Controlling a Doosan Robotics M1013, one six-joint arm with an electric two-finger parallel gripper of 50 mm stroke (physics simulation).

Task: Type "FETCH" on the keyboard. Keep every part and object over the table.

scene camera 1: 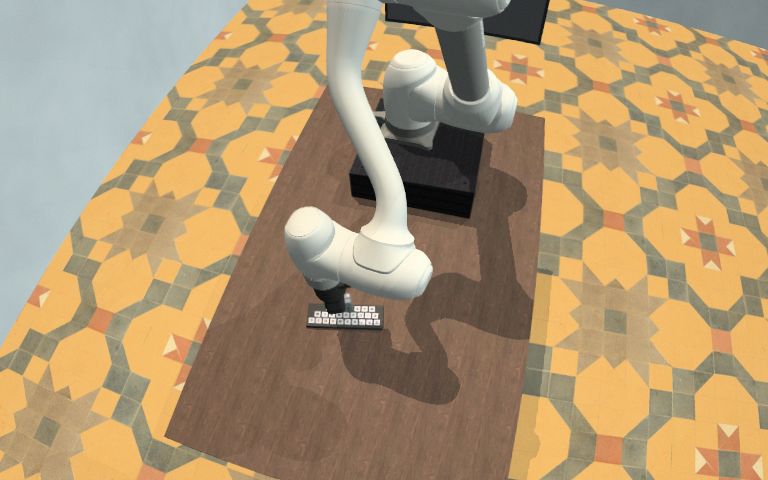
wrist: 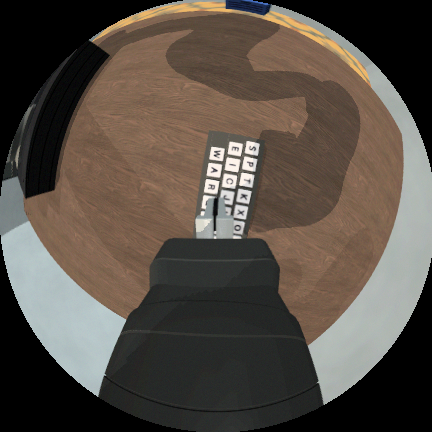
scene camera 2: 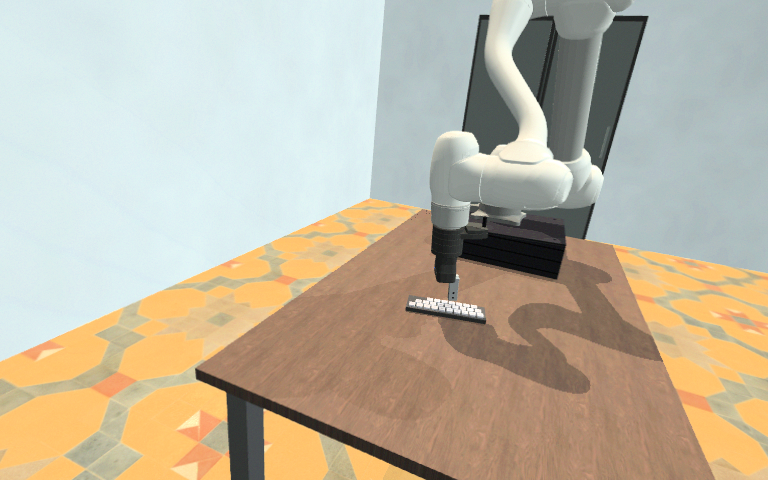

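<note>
A dark keyboard with white letter keys lies flat on the table. My gripper is shut and empty, pointing down over the keyboard. In the wrist view its fingertips overlap the gap between the Q key and the J key. Whether they touch a key cannot be told. The E key, the C key and the T key show clearly. The fingers and gripper body hide the keys nearer the wrist, and F and H cannot be read.
The wooden table carries a black base block under the arm, behind the keyboard. The table's left edge runs beyond the keyboard's left end. A blue object shows past the table in the wrist view.
</note>
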